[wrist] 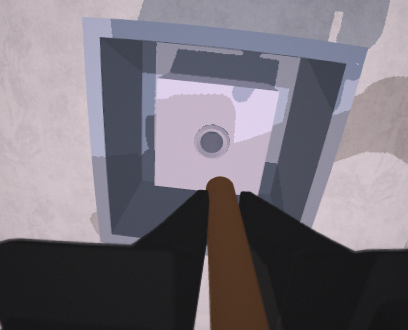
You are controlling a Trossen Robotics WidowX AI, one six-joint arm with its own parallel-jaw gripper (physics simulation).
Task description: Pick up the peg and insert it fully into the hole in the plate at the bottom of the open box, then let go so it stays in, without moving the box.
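Frame: origin at the arm's base, x back, y right, z up, level; centimetres.
Seen in the pictures: gripper, between the fingertips: [223, 200].
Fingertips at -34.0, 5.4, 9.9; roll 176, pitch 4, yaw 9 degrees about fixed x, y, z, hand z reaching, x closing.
Note:
Pixels of each thing's middle, then the offset from my fingertips to it, as dx, dy, dz. Level surfaces: height alone.
- brown round peg, middle of its body: [227, 241] +0.2, -0.3, +2.2
- blue-grey open box, middle of its body: [211, 138] -0.6, -1.1, -11.0
- mottled pale surface, height of its surface: dz -15.9
A brown round peg [227, 240] is held between the two black fingers of my gripper [223, 200], which is shut on it; the peg's far end shows just past the fingertips. The blue-grey open box [225, 36] lies below, seen from above. The pale plate [180, 130] is at its bottom, with the round hole [212, 142] ringed by a raised-looking rim near its middle. In the view, the peg's end appears below the hole, over the plate's near edge, and apart from the hole. The fingers cover part of the box's near wall.
The box's side walls [122, 120] [312, 120] rise around the plate at left and right. A mottled pale surface [40, 125] surrounds the box, with darker shadow patches at the top and right.

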